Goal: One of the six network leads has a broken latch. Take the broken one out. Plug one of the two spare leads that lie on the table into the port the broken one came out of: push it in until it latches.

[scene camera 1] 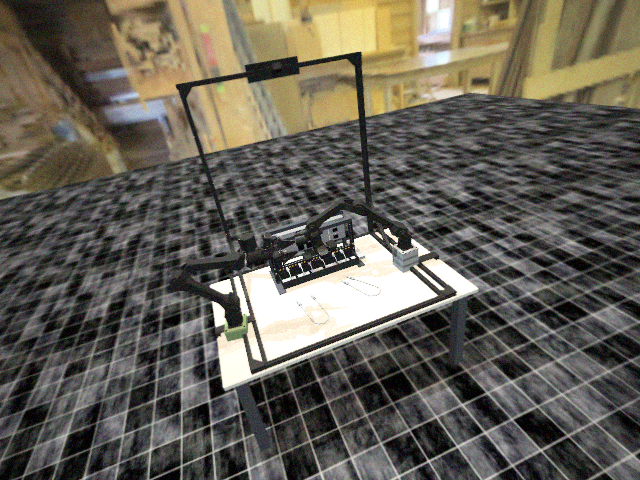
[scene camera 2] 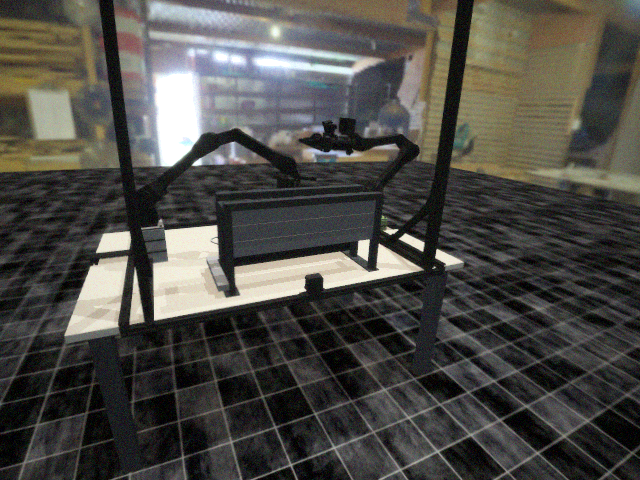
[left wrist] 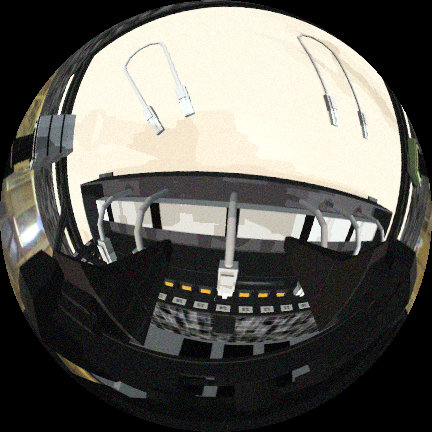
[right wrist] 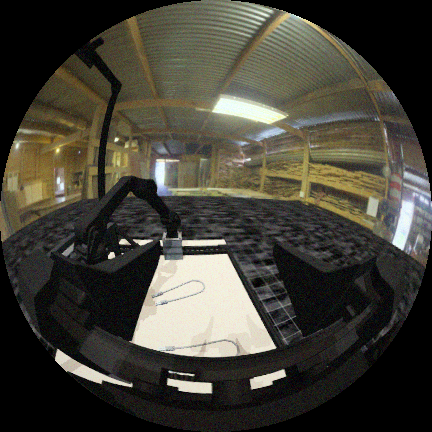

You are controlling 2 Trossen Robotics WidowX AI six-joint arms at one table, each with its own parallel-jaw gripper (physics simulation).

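Frame: origin at the left arm's base, x ahead, y right, z down, level; centimetres.
Where they show: left gripper, fingertip midpoint: (scene camera 1: 323, 262) (left wrist: 229, 244); right gripper, fingertip midpoint: (scene camera 1: 296, 246) (scene camera 2: 300, 141) (right wrist: 218, 248); left arm's base, origin of the base link: (scene camera 1: 405, 246) (scene camera 2: 146, 224) (right wrist: 171, 235); right arm's base, origin of the base link: (scene camera 1: 235, 322).
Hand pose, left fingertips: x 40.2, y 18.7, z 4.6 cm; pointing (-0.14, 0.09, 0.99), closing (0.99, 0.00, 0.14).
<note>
Things, the pixels of their top centre, and the offset from my left fingertips. "pt": a spot on its surface instead.
- white plug, surface spot: (left wrist: 227, 279) pt dz -1.9, dx +0.0, dy +1.7 cm
- plugged lead, surface spot: (left wrist: 105, 250) pt dz -1.5, dx -12.1, dy +1.5 cm
- second spare lead, surface spot: (left wrist: 331, 109) (right wrist: 164, 346) (scene camera 1: 313, 295) pt dz +6.8, dx +13.3, dy -14.9 cm
In the left wrist view, my left gripper (left wrist: 229, 244) is open at the port row; its fingers stand either side of a white plug (left wrist: 227, 279) on a grey lead, apart from it. Another plugged lead (left wrist: 105, 250) shows at left; fingers hide other plugs. I cannot tell which latch is broken. One spare lead (left wrist: 185, 101) (scene camera 1: 349, 279) (right wrist: 161, 303) and a second spare lead (left wrist: 331, 109) (scene camera 1: 312, 298) (right wrist: 170, 348) lie looped on the table, in front of the rack. My right gripper (right wrist: 218, 248) (scene camera 2: 301, 140) is open and empty, raised above the rack's height.
The black rack (left wrist: 200, 183) (scene camera 1: 320, 275) spans the back of the table, its grey rear panel (scene camera 2: 305, 227) facing scene camera 2. A grey block (scene camera 1: 405, 258) and a green block (scene camera 1: 236, 331) sit at the arm bases. A tall black frame (scene camera 1: 363, 129) rises behind.
</note>
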